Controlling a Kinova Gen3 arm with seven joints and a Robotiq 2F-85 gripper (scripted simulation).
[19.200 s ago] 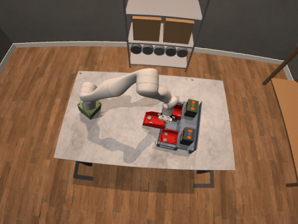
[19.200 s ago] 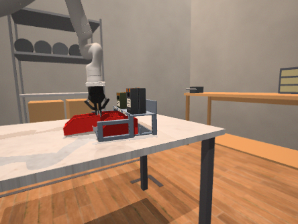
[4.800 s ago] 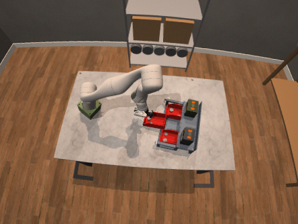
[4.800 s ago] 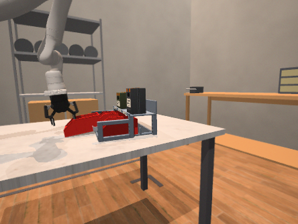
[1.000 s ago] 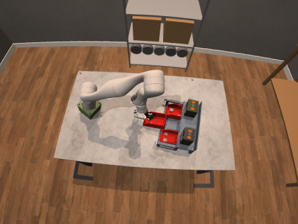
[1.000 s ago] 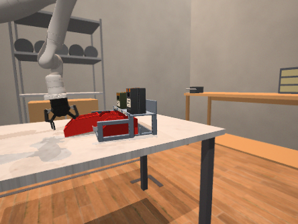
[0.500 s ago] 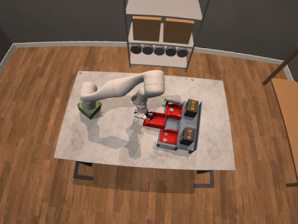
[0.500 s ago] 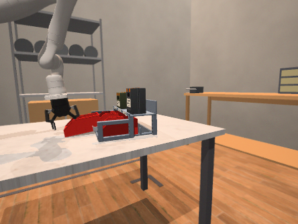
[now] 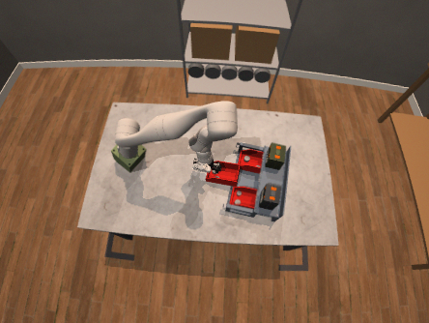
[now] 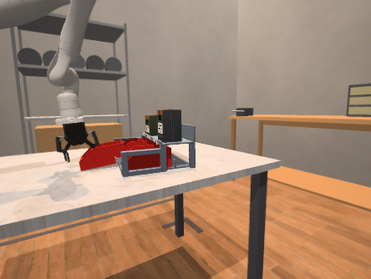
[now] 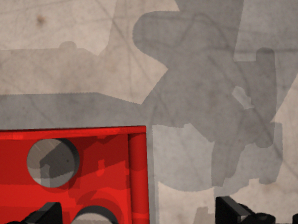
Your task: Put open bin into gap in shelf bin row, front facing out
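My gripper is now 50 mm short of the grey round part, 30 mm to the left of it and 20 mm above it. From my hand the other things lie so: black tool case: 320 mm ahead, 130 mm to the right, 120 mm above; then grey shelf: 260 mm ahead, 30 mm above, 10 mm to the right.
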